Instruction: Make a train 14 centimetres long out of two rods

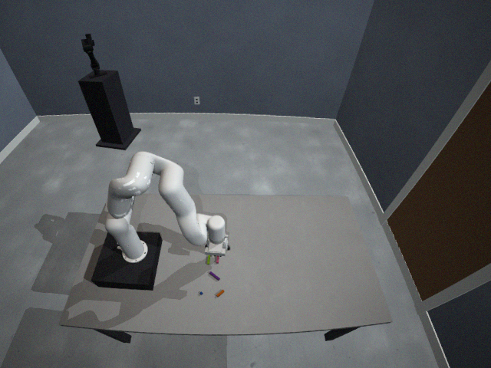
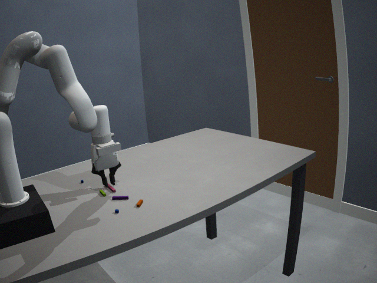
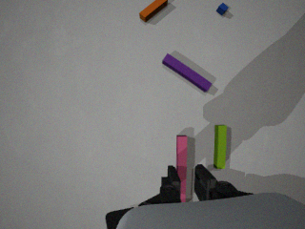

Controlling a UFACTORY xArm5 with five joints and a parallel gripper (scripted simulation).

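Right now my hand is 30 mm above the pink rod. Round my hand: lime rod 40 mm behind, 40 mm to the right, 30 mm below; then orange rod 50 mm ahead, 200 mm to the right, 30 mm below; then purple rod 10 mm ahead, 120 mm to the right, 30 mm below.
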